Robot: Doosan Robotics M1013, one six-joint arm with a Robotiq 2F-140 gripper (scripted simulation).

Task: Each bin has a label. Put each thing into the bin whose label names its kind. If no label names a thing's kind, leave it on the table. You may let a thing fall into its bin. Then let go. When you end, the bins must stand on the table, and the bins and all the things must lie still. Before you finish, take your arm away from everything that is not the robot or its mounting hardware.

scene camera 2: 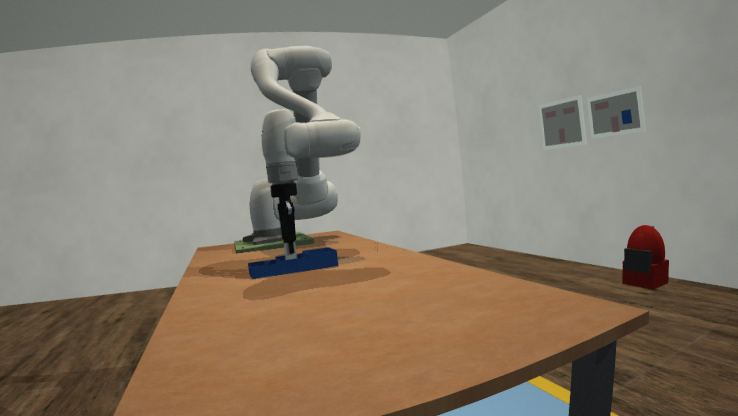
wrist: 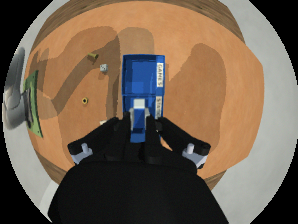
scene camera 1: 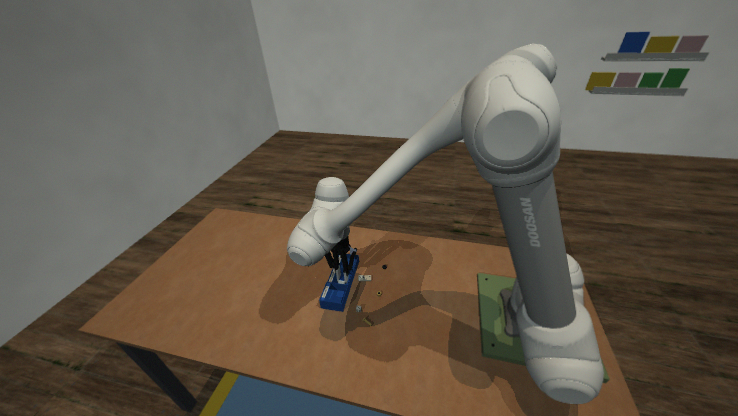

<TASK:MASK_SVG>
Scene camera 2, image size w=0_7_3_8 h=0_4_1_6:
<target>blue bin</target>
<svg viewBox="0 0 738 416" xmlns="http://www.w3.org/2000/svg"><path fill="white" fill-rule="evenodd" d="M337 250L325 247L304 250L302 253L297 254L296 259L286 260L285 256L278 256L273 260L248 263L249 274L252 279L335 267L338 266Z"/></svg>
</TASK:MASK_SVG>
